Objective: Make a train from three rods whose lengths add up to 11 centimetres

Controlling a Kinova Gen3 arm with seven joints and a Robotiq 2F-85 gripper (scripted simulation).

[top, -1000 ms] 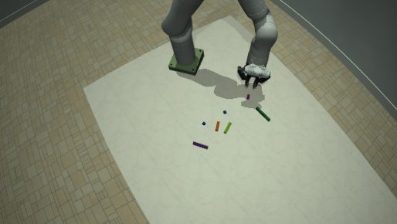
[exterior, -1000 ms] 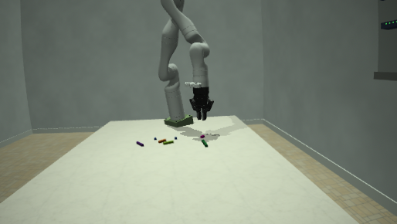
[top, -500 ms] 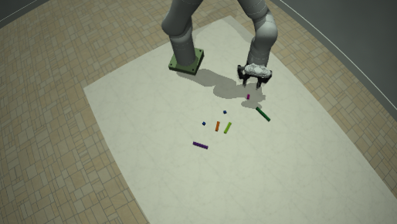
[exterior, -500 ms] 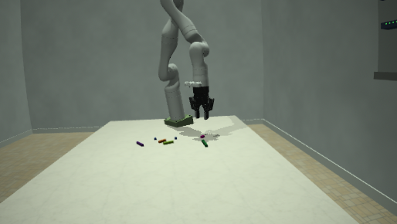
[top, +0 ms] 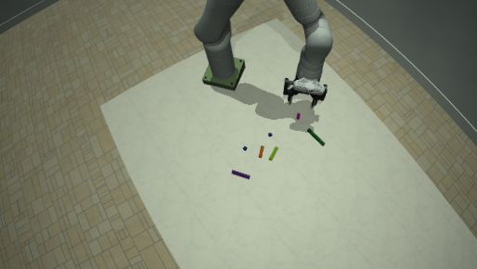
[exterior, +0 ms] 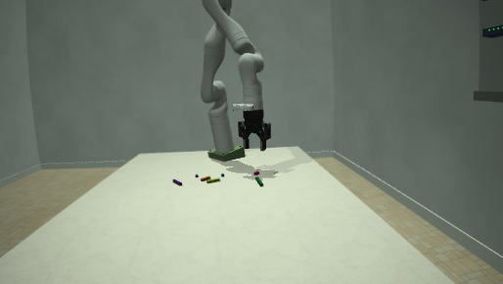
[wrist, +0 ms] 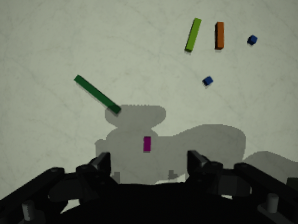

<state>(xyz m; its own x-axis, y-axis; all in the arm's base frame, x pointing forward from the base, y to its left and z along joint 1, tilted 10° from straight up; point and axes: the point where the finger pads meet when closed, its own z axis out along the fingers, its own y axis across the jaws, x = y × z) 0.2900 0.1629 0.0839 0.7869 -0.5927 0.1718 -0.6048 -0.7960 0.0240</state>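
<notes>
Right now the orange rod is 180 mm to the right of my hand, 100 mm below it and 60 mm ahead of it. From my hand the other things lie so: lime rod (150 mm to the right, 100 mm below, 80 mm ahead); green rod (100 mm below, 100 mm ahead, 20 mm to the left); magenta rod (100 mm below).
</notes>
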